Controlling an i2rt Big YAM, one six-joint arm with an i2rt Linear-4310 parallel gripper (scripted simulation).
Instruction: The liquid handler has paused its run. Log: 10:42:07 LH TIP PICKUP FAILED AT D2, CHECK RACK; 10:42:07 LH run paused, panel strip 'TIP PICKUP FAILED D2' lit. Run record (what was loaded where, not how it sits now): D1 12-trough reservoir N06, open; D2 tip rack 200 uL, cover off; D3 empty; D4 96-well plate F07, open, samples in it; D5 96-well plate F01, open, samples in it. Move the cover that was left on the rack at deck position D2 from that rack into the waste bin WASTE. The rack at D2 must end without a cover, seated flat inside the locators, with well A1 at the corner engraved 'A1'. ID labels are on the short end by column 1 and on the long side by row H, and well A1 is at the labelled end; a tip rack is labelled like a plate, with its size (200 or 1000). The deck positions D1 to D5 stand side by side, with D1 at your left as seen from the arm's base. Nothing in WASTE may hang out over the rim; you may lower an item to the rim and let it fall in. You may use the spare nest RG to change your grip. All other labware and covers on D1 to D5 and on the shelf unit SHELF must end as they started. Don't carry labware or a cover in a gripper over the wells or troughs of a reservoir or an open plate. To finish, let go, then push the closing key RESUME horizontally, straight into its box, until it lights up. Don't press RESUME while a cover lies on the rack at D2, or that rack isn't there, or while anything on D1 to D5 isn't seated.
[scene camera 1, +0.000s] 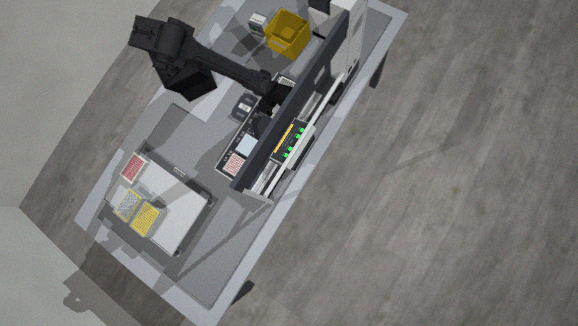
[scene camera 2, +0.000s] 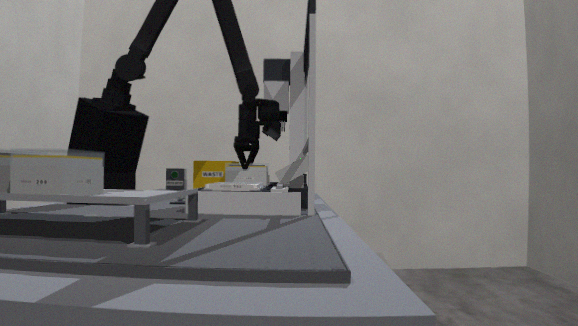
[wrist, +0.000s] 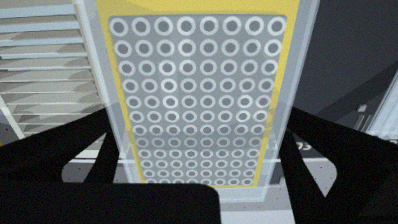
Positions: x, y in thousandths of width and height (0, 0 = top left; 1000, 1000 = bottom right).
Observation:
I see my gripper (scene camera 2: 426, 520), a clear cover (wrist: 519, 444) and a yellow waste bin (scene camera 1: 503, 106).
My gripper shows as well in the wrist view (wrist: 499, 498).

